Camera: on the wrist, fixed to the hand. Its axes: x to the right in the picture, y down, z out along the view.
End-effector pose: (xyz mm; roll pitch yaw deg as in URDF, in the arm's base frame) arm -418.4 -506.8 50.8 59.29 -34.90 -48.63
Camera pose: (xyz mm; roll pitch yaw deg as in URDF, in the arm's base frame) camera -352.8 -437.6 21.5 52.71 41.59 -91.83
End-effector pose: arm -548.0 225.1 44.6 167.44 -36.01 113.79
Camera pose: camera -506.9 160.4 108.4 139.77 7.94 -166.89
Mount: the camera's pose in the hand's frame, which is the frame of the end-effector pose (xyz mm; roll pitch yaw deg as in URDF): -23.8 32.1 -91.4 -3.06 -0.16 -86.14
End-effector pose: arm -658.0 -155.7 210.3 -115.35 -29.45 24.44
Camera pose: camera -641.5 -254.0 207.4 127.54 -54.81 156.23
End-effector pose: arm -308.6 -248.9 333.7 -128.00 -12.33 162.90
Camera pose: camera -253.1 -170.0 358.9 161.99 -51.33 -97.73
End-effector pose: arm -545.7 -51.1 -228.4 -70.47 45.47 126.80
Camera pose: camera -449.4 -54.0 -254.1 -75.94 -37.74 102.06
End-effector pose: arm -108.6 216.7 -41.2 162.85 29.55 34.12
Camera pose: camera -84.1 228.8 54.7 -153.30 16.95 129.39
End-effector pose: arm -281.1 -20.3 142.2 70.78 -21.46 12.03
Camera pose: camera -323.0 69.8 133.7 50.89 58.36 -27.10
